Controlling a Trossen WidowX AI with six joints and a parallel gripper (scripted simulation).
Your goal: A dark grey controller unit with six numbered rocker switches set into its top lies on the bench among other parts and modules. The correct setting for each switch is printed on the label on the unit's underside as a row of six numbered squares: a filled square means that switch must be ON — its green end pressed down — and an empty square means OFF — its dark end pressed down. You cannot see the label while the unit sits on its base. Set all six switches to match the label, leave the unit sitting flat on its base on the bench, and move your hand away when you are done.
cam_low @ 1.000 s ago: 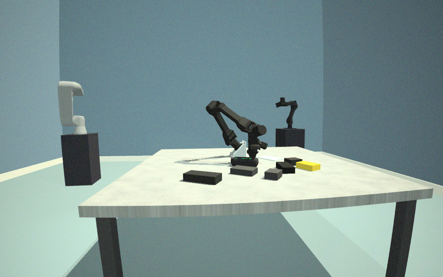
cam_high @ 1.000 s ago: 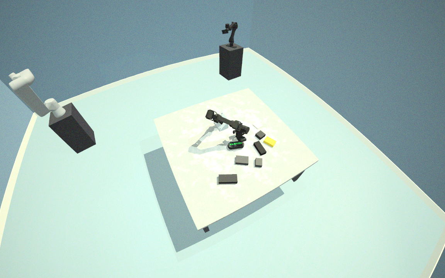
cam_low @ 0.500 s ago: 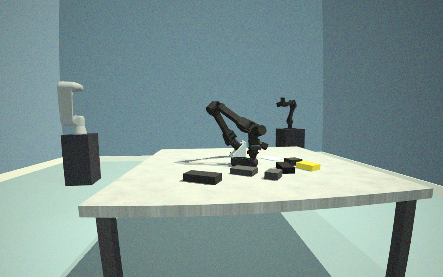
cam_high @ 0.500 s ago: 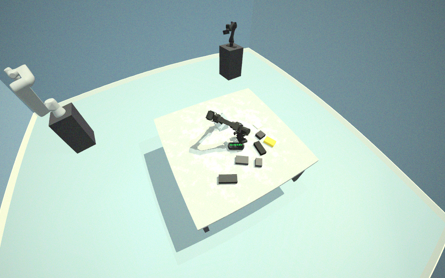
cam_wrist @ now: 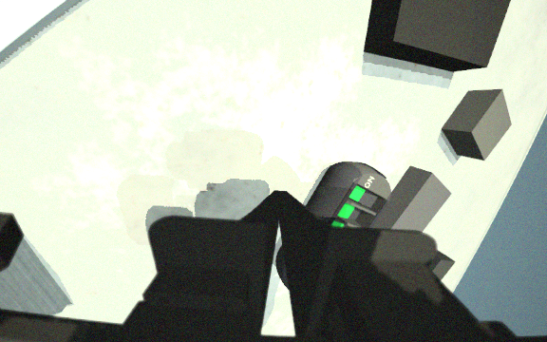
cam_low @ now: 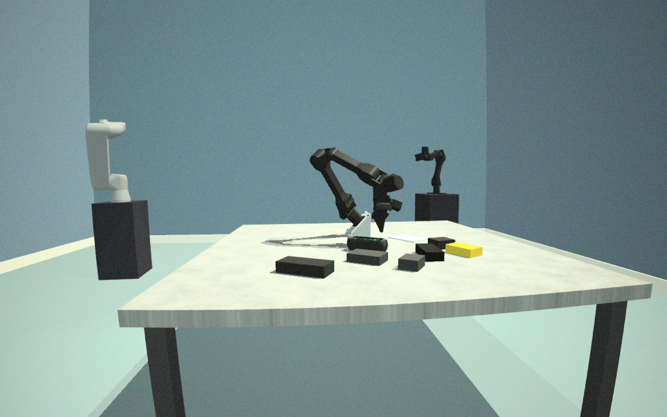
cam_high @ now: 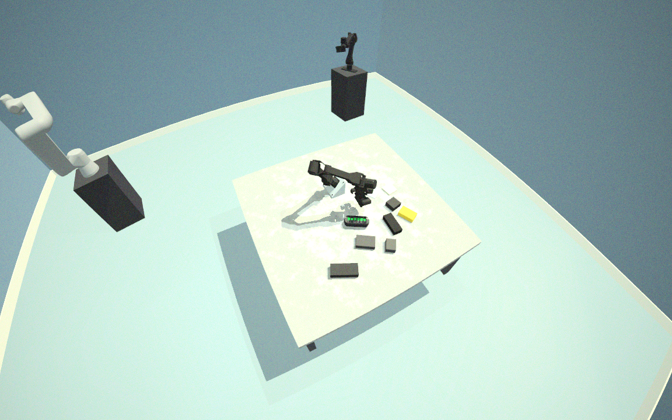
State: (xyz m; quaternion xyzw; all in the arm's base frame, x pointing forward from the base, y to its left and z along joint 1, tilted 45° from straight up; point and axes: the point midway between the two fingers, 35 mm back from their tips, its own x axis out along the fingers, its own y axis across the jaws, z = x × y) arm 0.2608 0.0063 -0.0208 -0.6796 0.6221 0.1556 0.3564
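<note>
The flat grey block is 200 mm ahead of my gripper tip, 120 mm to the right of it and 40 mm below it. From my gripper tip the other things lie so: white sheet 40 mm behind, 300 mm to the left, 50 mm below; then yellow block 200 mm ahead, 240 mm to the left, 40 mm below; then small grey cube 310 mm ahead, 10 mm to the right, 40 mm below.
</note>
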